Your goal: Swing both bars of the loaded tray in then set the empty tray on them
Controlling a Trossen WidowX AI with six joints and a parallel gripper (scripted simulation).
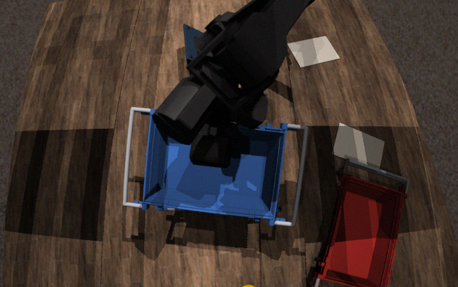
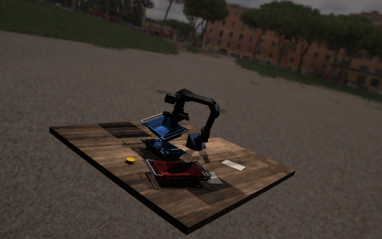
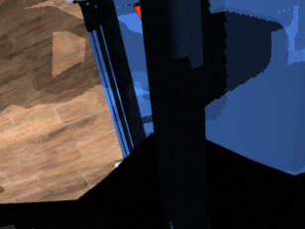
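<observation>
Now: the blue tray 70 mm ahead of my gripper tip, 20 mm to the right of it and 10 mm above it. From my gripper tip the other things lie so: yellow block: 340 mm ahead, 10 mm to the right, 170 mm below.
</observation>
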